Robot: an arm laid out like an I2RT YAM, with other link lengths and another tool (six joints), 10 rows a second.
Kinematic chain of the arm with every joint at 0, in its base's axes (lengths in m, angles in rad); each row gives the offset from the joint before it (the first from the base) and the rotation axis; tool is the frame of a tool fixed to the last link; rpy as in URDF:
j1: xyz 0 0 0.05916 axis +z
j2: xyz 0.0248 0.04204 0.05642 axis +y
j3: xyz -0.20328 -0.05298 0 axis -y
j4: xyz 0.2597 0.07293 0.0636 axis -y
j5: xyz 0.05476 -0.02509 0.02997 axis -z
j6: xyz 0.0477 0 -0.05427 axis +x
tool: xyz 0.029 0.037 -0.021 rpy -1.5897 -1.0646 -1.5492
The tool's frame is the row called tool.
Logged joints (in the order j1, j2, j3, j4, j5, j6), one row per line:
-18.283 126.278 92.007 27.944 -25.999 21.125
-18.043 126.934 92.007 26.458 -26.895 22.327
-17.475 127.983 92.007 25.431 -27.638 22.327
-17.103 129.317 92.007 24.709 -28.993 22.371
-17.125 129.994 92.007 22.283 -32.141 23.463
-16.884 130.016 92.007 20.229 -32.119 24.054
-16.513 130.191 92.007 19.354 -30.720 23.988
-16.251 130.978 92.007 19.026 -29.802 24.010
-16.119 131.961 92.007 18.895 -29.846 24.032
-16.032 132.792 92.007 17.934 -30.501 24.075
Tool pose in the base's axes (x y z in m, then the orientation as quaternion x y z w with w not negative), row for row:
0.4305 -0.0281 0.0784 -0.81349 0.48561 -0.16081 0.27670
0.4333 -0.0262 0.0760 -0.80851 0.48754 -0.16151 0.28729
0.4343 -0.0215 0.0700 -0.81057 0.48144 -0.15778 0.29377
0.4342 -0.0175 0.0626 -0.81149 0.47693 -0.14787 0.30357
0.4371 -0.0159 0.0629 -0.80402 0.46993 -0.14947 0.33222
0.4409 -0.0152 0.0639 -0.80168 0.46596 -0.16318 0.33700
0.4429 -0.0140 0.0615 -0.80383 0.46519 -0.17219 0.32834
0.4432 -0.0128 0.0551 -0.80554 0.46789 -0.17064 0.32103
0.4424 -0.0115 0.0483 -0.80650 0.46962 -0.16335 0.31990
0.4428 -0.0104 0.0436 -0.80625 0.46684 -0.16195 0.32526
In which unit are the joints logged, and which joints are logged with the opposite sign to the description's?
The joints are logged in degrees. Opposite sign: j4.
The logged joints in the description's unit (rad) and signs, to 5 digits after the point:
-0.31910 2.20397 1.60583 -0.48771 -0.45377 0.36870
-0.31491 2.21542 1.60583 -0.46178 -0.46941 0.38968
-0.30500 2.23372 1.60583 -0.44385 -0.48237 0.38968
-0.29850 2.25701 1.60583 -0.43125 -0.50602 0.39045
-0.29889 2.26882 1.60583 -0.38891 -0.56097 0.40951
-0.29468 2.26921 1.60583 -0.35306 -0.56058 0.41982
-0.28821 2.27226 1.60583 -0.33779 -0.53617 0.41867
-0.28363 2.28600 1.60583 -0.33207 -0.52014 0.41905
-0.28133 2.30315 1.60583 -0.32978 -0.52091 0.41944
-0.27981 2.31766 1.60583 -0.31301 -0.53234 0.42019

